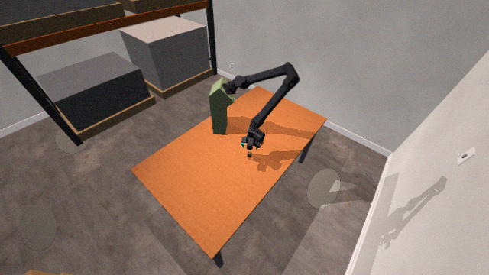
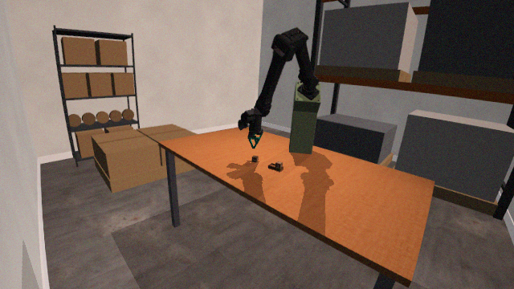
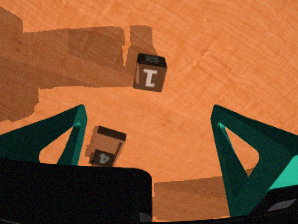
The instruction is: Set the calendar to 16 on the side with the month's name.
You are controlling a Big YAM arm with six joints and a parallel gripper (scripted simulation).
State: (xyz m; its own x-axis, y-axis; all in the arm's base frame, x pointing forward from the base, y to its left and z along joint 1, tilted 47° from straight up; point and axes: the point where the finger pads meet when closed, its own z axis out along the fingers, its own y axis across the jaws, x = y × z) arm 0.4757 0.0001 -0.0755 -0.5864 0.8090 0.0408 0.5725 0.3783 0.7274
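Now: hand 9 cm above the brown calendar cube. Round my hand: dark calendar tray 5 cm behind, 15 cm to the left, 10 cm below.
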